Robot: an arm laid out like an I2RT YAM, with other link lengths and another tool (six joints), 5 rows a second.
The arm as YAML. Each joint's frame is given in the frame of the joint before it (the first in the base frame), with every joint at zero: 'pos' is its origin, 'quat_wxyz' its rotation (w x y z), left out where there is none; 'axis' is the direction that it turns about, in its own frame. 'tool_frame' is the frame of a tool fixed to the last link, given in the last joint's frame.
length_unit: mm
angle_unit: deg
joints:
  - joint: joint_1
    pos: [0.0, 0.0, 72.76]
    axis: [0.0, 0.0, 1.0]
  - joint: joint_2
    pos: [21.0, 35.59, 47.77]
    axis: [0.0, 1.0, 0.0]
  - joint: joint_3
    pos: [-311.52, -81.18, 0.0]
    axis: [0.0, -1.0, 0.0]
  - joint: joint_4
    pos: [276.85, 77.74, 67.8]
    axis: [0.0, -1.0, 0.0]
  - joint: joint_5
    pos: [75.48, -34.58, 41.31]
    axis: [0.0, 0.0, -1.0]
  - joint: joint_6
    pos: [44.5, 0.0, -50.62]
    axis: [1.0, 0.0, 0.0]
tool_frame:
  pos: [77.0, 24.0, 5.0]
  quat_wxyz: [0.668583, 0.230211, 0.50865, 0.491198]
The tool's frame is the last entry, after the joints.
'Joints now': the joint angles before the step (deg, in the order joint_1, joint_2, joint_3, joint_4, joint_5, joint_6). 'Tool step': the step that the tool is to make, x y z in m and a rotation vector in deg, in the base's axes. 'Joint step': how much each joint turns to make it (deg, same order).
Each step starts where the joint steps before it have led.
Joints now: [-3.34 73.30 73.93 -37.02 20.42 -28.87]
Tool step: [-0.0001 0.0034 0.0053 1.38 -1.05 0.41]
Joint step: [0.17 -0.24 0.59 -0.23 -1.04 1.08]
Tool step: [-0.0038 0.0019 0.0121 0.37 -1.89 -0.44]
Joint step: [0.41 -0.96 0.95 -0.35 0.42 0.92]
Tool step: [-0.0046 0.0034 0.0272 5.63 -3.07 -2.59]
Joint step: [0.08 0.06 5.06 -4.40 -1.01 6.65]
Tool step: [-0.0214 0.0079 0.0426 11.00 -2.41 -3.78]
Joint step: [-0.04 0.04 9.81 -11.37 -3.20 11.80]
